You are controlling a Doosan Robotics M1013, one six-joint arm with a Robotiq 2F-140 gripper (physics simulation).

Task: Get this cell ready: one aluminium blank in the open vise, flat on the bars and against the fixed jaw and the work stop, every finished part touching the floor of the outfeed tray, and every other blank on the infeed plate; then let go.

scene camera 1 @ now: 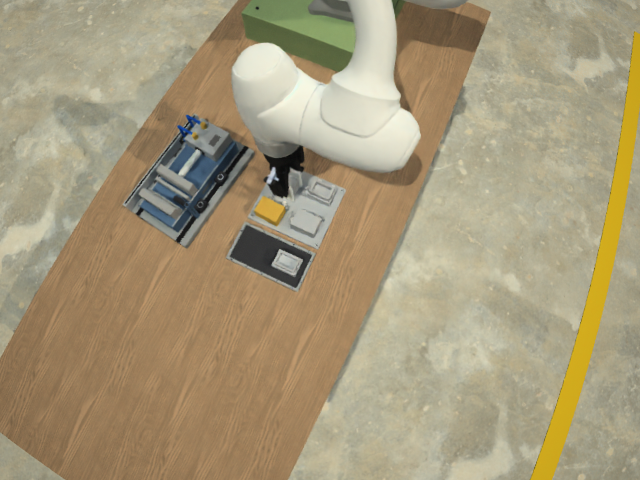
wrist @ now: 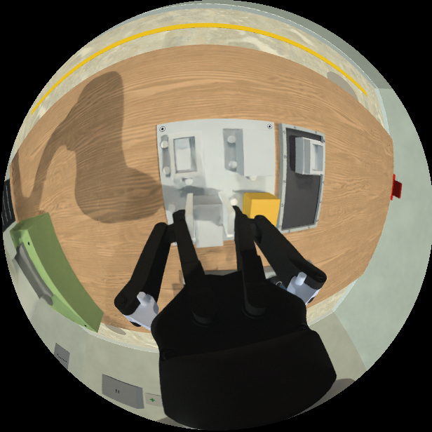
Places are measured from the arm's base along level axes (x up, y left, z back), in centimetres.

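Pixels of known places: gripper, between the fingertips: (scene camera 1: 292,190).
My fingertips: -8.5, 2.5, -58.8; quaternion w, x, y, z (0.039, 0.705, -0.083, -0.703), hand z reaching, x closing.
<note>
Ahead of a thing's pixels: the offset from my fingertips to its middle, as dx, dy, dz. "spot": to the spot under its first point. Level surfaces: height alone.
My gripper (scene camera 1: 291,189) (wrist: 205,201) is shut on a plain grey aluminium blank (wrist: 208,227), pads against two sides, low over the infeed plate @[spot: -0.3, +10.2, -1.5] (scene camera 1: 330,207) (wrist: 212,131). In the scene view the arm and fingers hide that blank. Another plain blank @[+1.5, +5.9, -7.7] (scene camera 1: 306,222) (wrist: 259,152) and a pocketed finished part @[+1.4, +7.2, +1.1] (scene camera 1: 321,191) (wrist: 184,154) are on the plate. A second pocketed part @[+1.2, +4.4, -18.0] (scene camera 1: 287,261) (wrist: 314,156) is in the outfeed tray (scene camera 1: 252,246) (wrist: 300,210), at one end. The vise @[+3.8, -25.7, -4.6] (scene camera 1: 160,202) stands with its jaws apart; no blank shows between them.
An orange block @[+1.5, -3.3, -7.2] (scene camera 1: 269,210) (wrist: 261,207) sits on the infeed plate's corner, close beside the fingers. The vise's end block @[+6.7, -22.8, +4.5] (scene camera 1: 207,139) carries blue handles. A green base (scene camera 1: 299,41) (wrist: 55,270) stands by the arm. The wooden table @[dx -1.1] (scene camera 1: 170,320) (wrist: 210,80) surrounds the fixtures.
</note>
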